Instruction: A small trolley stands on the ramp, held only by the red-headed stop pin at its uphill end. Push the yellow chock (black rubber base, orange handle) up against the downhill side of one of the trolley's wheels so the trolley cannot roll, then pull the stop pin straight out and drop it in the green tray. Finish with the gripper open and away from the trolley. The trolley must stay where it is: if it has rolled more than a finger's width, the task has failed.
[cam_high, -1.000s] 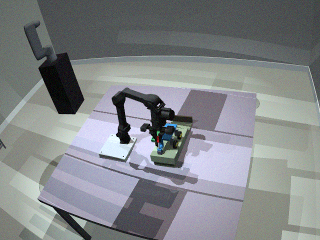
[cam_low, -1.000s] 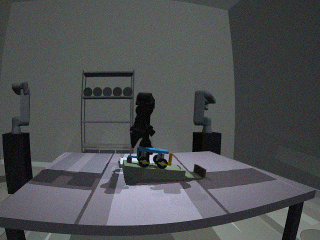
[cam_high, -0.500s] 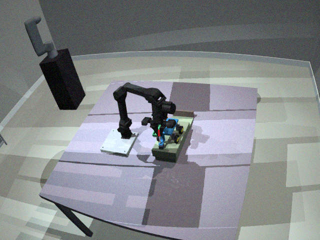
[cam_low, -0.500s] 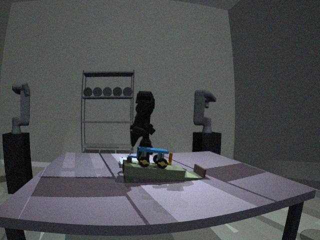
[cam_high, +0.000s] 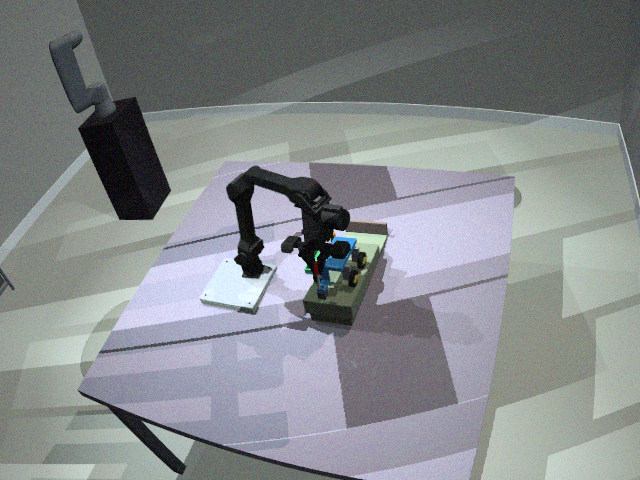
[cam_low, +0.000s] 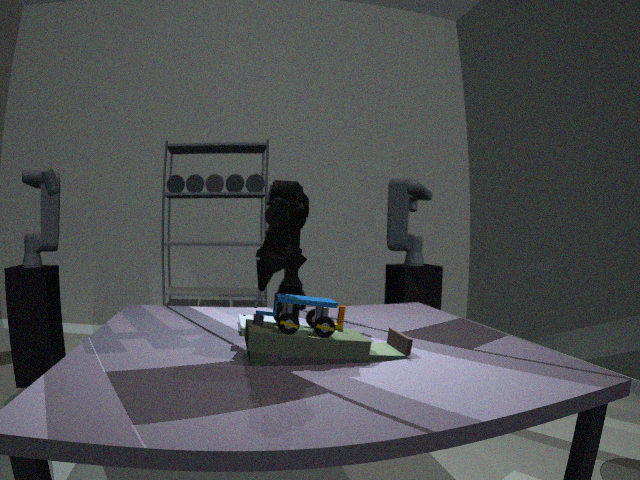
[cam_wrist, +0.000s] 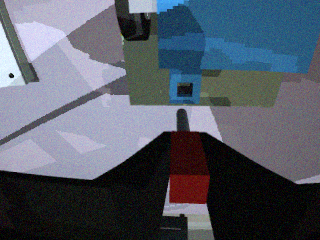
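Right now my gripper tip is 8 cm past the green tray, 22 cm to the right of it and 18 cm above it. Also, from my gripper tip: stop pin: right at my gripper tip; then blue trolley: 3 cm ahead, 10 cm to the left, 6 cm below; then ramp: 3 cm ahead, 11 cm to the left, 13 cm below.
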